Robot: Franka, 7 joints.
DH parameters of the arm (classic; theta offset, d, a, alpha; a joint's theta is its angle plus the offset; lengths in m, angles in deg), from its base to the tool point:
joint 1: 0 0.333 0 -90
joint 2: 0 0 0 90
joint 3: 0 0.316 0.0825 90
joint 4: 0 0 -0.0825 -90
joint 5: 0 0.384 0 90
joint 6: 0 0 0.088 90
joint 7: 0 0.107 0 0
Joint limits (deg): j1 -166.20..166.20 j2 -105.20..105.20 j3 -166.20..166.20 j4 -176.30..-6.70 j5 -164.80..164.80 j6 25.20..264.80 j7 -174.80..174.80
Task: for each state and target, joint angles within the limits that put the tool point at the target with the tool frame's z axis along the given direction. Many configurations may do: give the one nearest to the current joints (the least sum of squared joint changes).
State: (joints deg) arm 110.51 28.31 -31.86 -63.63 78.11 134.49 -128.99
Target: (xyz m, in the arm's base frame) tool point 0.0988 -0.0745 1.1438 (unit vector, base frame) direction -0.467 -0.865 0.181
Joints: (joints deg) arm 153.65 -23.93 -21.33 -26.82 107.47 91.03 -128.99
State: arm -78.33 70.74 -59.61 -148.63 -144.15 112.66 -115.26
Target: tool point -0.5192 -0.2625 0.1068 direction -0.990 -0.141 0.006
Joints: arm -95.11 65.26 -54.72 -114.80 -138.17 132.89 -115.26
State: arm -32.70 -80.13 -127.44 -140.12 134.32 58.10 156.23
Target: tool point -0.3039 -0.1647 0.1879 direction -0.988 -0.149 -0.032
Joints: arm -74.16 -71.33 -113.98 -167.99 160.14 95.01 156.23
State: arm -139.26 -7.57 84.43 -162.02 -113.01 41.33 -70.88
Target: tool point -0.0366 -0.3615 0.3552 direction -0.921 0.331 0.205
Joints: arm -141.88 -9.16 65.62 -145.98 -66.11 66.71 -70.88
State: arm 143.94 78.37 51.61 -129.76 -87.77 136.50 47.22
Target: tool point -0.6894 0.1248 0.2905 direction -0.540 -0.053 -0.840
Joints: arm 115.11 64.00 68.82 -95.85 -78.10 142.68 47.22
